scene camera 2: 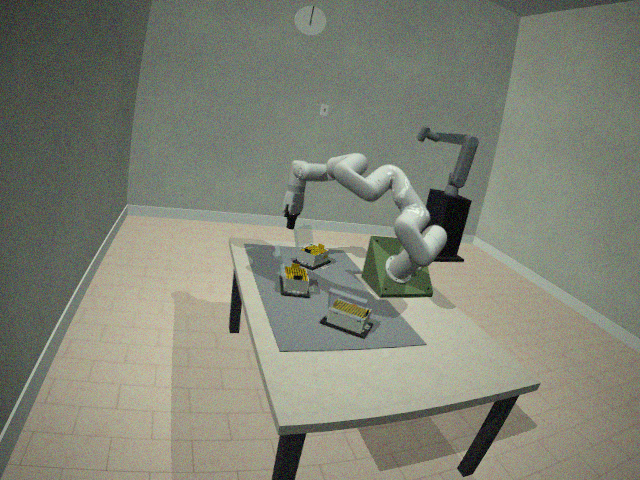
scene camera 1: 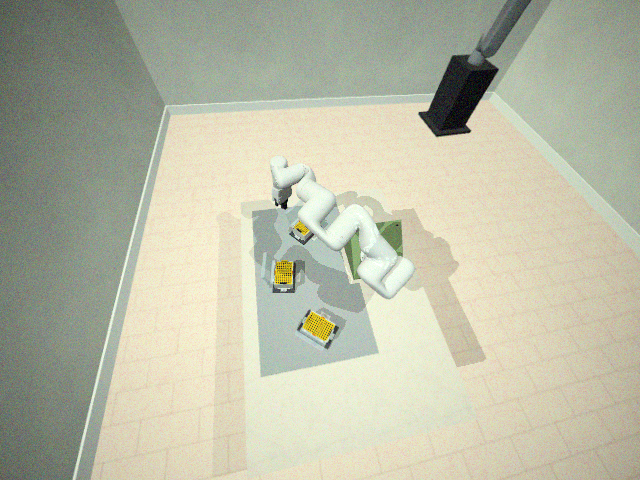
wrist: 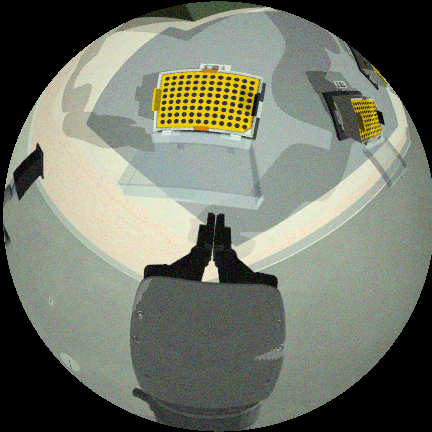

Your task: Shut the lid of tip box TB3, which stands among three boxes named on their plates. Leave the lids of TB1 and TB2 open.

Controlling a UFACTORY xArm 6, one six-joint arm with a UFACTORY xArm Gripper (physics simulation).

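Frame: origin at the arm's base, x up, y left, z back, level; centimetres.
Seen in the pictures: gripper, fingertip midpoint: (scene camera 2: 290, 228) (scene camera 1: 284, 207) (wrist: 214, 222); arm's base, link origin: (scene camera 2: 398, 269).
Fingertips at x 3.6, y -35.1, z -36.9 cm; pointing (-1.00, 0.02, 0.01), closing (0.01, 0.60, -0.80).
Offsets run from my fingertips to a thing's top centre. "*": to the spot under its first point. Level surfaces: height alone.
Tip box TB3 @(dy +8.4, dx -4.9, dz +9.7 cm) (scene camera 1: 301, 230) (scene camera 2: 313, 257) (wrist: 207, 102) has a yellow rack of tips and stands farthest back. Its clear lid @(* dy +2.3, dx -2.6, dz +6.0 cm) (scene camera 2: 303, 236) (wrist: 192, 167) is open and upright on the side facing my gripper. My gripper (scene camera 1: 281, 207) (scene camera 2: 290, 226) (wrist: 214, 222) is shut and empty, pointing down beyond the lid's free edge; the wrist view shows no clear contact. TB1 @(dy +33.1, dx -4.9, dz -6.7 cm) (scene camera 1: 283, 274) (scene camera 2: 296, 283) (wrist: 367, 120), the middle box, has its clear lid (wrist: 387, 162) open. TB2 (scene camera 1: 318, 326) (scene camera 2: 348, 316) (wrist: 379, 74) stands nearest the front with its lid @(dy +66.5, dx +2.3, dz -2.5 cm) (scene camera 2: 348, 296) open.
The boxes stand on a grey mat @(dx -12.4 cm) (scene camera 1: 273, 356) (scene camera 2: 310, 341) on the pale table @(dx -12.7 cm) (scene camera 2: 372, 382). My arm's green base (scene camera 1: 395, 232) (scene camera 2: 376, 260) is right of the mat, and the arm reaches over towards the back. Another arm's black pedestal (scene camera 1: 460, 93) (scene camera 2: 448, 217) stands on the floor behind.
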